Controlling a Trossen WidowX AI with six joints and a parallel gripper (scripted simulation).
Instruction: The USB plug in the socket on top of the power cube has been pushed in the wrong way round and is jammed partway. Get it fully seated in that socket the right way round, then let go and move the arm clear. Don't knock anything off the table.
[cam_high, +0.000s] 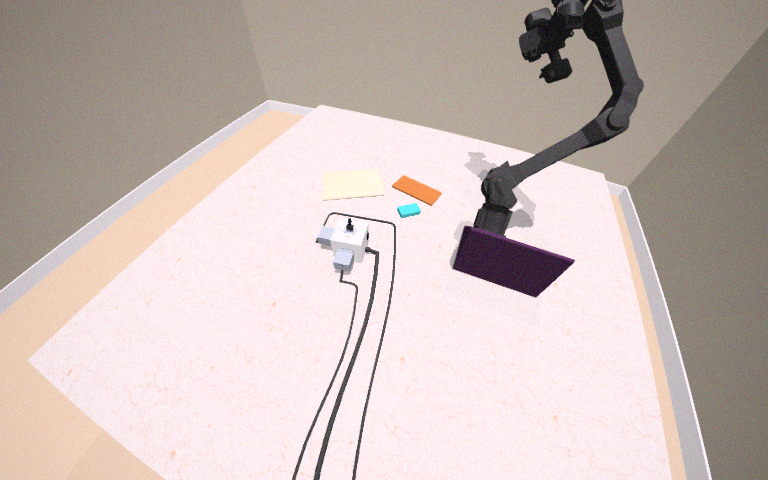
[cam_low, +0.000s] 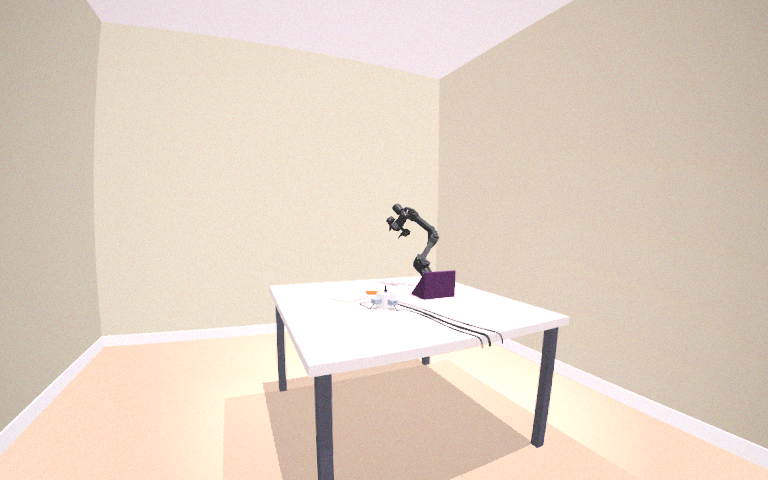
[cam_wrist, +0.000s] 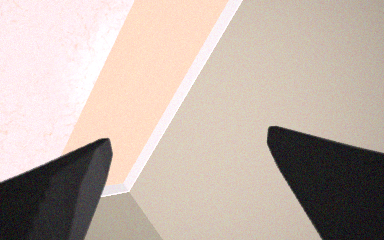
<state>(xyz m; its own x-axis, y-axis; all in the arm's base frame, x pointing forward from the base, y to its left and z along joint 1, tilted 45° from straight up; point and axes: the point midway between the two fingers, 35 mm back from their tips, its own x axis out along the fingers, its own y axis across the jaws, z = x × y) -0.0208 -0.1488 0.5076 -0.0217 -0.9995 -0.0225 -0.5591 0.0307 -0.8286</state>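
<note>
My gripper tip is now 35 cm short of the black USB plug, 55 cm to the right of it and 26 cm above it. Round my gripper tip: pale card (46 cm ahead, 31 cm to the left, 35 cm below); teal block (24 cm ahead, 37 cm to the left, 35 cm below); orange card (25 cm ahead, 26 cm to the left, 35 cm below).
</note>
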